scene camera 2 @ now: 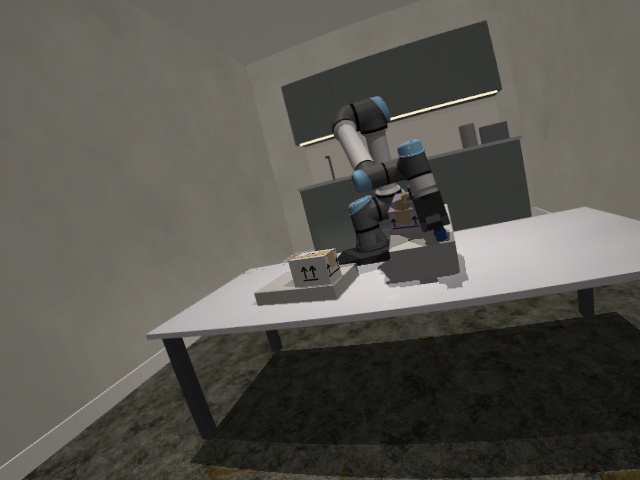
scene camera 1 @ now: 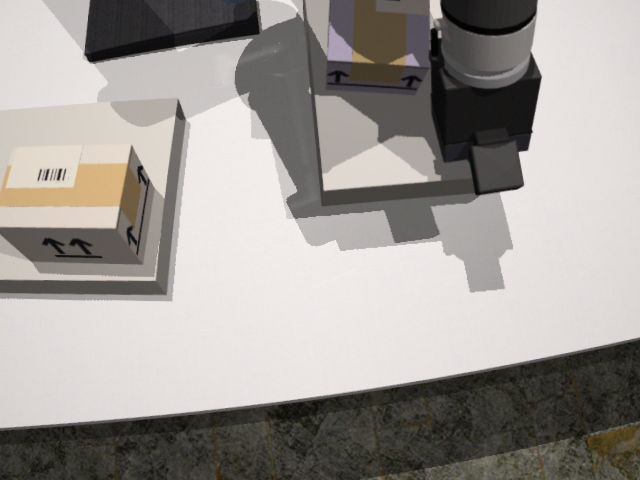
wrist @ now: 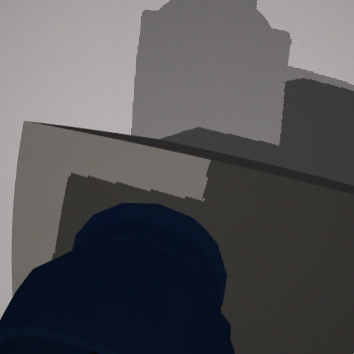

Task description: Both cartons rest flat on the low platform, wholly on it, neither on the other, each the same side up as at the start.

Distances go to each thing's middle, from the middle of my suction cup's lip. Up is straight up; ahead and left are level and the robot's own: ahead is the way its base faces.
Labels:
Now: suction cup 110 mm past the grey carton point(scene camera 1: 371, 147), 60 mm to the left of it and 40 mm above it.

